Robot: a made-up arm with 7 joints. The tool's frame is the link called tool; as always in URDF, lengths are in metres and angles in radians.
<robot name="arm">
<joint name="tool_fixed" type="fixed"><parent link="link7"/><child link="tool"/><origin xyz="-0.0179 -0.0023 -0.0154" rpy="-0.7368 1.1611 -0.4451"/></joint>
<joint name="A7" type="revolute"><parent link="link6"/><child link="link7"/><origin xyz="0.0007 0.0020 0.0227" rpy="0.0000 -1.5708 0.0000"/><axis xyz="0 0 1"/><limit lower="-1.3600" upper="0.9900"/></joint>
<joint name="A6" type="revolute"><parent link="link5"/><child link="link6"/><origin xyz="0.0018 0.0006 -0.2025" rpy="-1.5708 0.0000 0.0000"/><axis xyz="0 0 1"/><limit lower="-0.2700" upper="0.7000"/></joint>
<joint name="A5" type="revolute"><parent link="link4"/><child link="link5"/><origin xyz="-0.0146 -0.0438 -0.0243" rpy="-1.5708 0.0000 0.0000"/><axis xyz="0 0 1"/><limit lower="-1.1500" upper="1.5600"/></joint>
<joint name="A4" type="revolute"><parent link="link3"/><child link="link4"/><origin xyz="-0.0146 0.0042 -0.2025" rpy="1.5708 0.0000 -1.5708"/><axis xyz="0 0 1"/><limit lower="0.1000" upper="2.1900"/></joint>
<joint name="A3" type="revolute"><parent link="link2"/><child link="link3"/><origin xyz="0.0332 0.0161 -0.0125" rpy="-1.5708 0.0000 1.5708"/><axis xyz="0 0 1"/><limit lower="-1.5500" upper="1.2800"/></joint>
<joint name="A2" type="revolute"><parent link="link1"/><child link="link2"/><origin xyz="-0.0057 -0.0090 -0.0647" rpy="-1.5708 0.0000 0.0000"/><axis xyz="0 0 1"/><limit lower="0.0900" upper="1.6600"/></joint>
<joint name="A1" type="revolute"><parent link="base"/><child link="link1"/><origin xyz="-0.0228 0.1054 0.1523" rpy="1.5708 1.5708 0.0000"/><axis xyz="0 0 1"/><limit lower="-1.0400" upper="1.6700"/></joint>
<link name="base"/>
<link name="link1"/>
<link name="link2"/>
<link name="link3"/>
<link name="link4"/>
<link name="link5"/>
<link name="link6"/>
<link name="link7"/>
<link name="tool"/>
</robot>
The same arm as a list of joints. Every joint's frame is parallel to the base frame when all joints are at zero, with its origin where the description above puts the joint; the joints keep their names.
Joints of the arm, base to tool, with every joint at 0 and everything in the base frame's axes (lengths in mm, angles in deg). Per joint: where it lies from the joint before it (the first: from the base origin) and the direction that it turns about. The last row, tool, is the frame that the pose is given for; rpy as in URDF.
A1: xyz -22.8 105.4 152.3 axis -y
A2: xyz -9 64.7 5.7 axis +x
A3: xyz -12.5 16.1 -33.2 axis +z
A4: xyz -4.2 -14.6 -202.5 axis -y
A5: xyz -14.6 24.3 -43.8 axis +z
A6: xyz 1.8 0.6 -202.5 axis +y
A7: xyz 0.7 22.7 -2 axis -x
tool: xyz 15.4 -17.9 2.3 rpy -108.58 -9.88 21.4
Joint limits (deg, base to tool): -59.59..95.68 5.16..95.11 -88.81..73.34 5.73..125.48 -65.89..89.38 -15.47..40.11 -77.92..56.72

